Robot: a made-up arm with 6 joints.
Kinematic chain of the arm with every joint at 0, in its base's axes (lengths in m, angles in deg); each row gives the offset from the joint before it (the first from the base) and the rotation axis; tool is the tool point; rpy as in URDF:
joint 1: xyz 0 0 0.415 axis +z
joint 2: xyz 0 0 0 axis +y
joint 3: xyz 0.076 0 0.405 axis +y
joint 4: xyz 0.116 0 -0.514 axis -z
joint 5: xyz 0 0 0 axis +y
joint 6: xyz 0.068 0 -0.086 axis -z
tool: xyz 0 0 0 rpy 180 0 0
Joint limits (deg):
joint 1: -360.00..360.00
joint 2: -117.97..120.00
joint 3: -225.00..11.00
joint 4: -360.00..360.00
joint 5: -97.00..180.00
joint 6: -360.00..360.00
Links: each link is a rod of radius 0.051 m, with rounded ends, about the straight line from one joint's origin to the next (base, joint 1, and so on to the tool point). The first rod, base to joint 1, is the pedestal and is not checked.
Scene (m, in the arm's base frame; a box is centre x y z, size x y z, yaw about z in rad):
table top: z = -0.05
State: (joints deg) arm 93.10 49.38 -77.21 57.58 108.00 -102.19
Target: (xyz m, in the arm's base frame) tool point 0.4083 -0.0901 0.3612
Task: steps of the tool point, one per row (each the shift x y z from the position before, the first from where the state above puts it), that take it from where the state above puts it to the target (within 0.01 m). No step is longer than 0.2 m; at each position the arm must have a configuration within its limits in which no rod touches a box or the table.
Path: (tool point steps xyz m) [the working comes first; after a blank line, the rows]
Joints at the target: -18.91 9.96 -39.68 25.44 127.35 -102.19
Straight joint move there: clear.

1: 0.1620 -0.0153 0.0318
2: 0.1471 -0.0551 0.0302
3: 0.1225 -0.0884 0.0284
4: 0.0906 -0.1125 0.0264
5: 0.0545 -0.1262 0.0243
6: 0.0177 -0.1289 0.0221
7: -0.0169 -0.1214 0.0196
8: -0.0464 -0.1051 0.0172

